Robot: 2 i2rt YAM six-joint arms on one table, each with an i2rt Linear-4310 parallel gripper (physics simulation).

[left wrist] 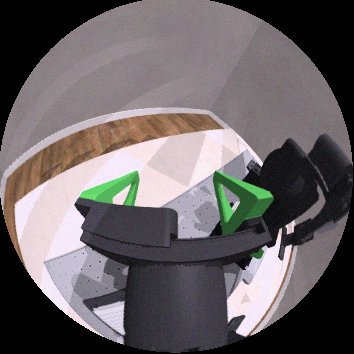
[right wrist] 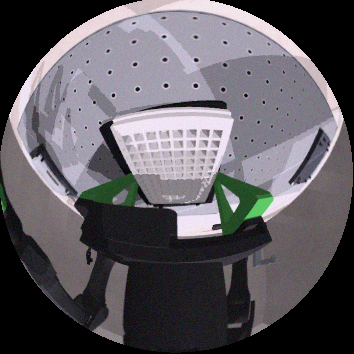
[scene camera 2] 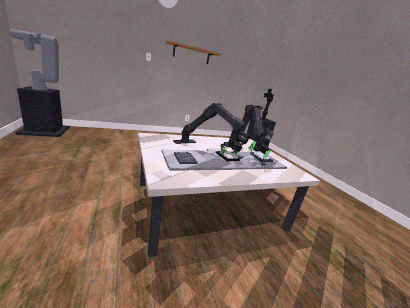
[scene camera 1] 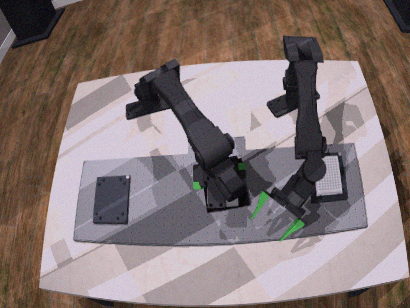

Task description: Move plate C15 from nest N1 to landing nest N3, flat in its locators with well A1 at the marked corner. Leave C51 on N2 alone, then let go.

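Observation:
White well plate C15 (right wrist: 173,155) (scene camera 2: 231,156) lies flat in the black middle nest N1 (scene camera 1: 213,207) (right wrist: 106,130). In scene camera 1 the arm hides most of it. My right gripper (scene camera 1: 219,176) (scene camera 2: 229,151) (right wrist: 175,174) is open and low over it, one green finger on each side of the plate's near end. My left gripper (scene camera 1: 277,216) (scene camera 2: 260,150) (left wrist: 175,174) is open and empty, tilted above the perforated board in front of nest N2. White plate C51 (scene camera 1: 329,177) (left wrist: 105,313) sits on N2. The dark landing nest N3 (scene camera 1: 111,199) (scene camera 2: 185,157) is bare, with a white mark at its far right corner (scene camera 1: 127,176).
All three nests stand on a grey perforated board (scene camera 1: 158,220) (scene camera 2: 210,165) on a pale patterned table (scene camera 1: 234,275). The two arm bases are bolted at the back of the table. Wooden floor lies around the table.

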